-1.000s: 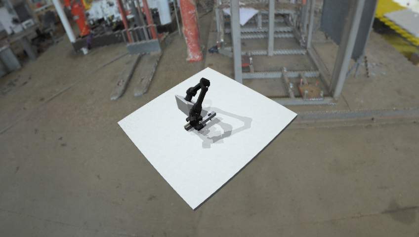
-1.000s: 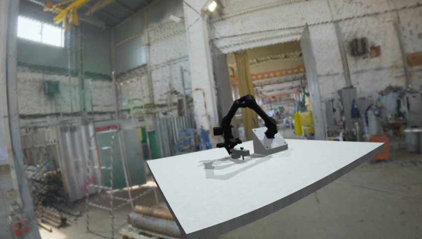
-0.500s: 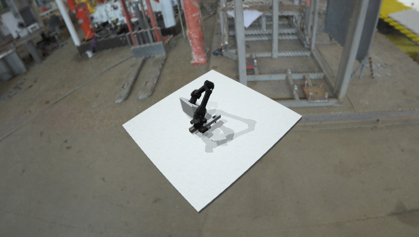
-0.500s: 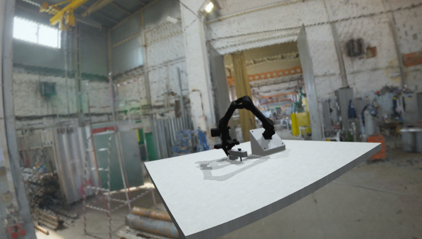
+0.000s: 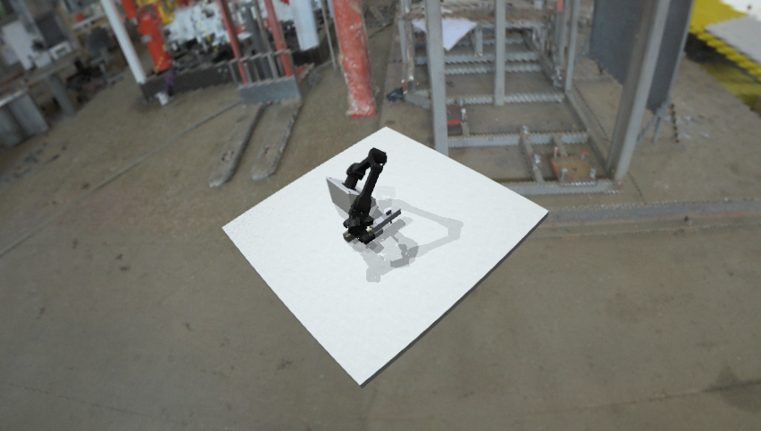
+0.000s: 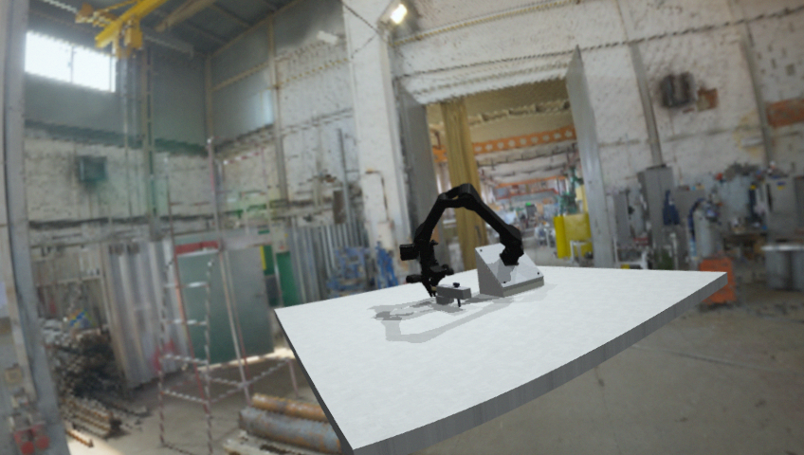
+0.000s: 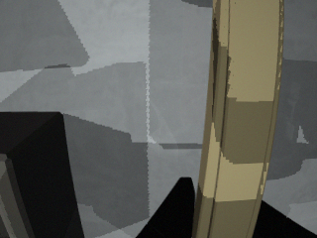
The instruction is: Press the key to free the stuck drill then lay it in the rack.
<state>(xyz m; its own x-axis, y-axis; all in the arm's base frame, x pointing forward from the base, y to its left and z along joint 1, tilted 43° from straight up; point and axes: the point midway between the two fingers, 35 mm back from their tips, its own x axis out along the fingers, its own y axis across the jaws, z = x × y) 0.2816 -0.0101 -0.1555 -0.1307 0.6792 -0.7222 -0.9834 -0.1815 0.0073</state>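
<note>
Right now the drill is 4 cm to the left of my gripper tip and 4 cm above it. From my gripper tip the other things lie so: dark key: 3 cm behind, 19 cm to the left, 4 cm above; grey block: 2 cm behind, 15 cm to the left, 3 cm above; dark rack: 7 cm behind, 2 cm to the right, 1 cm above.
</note>
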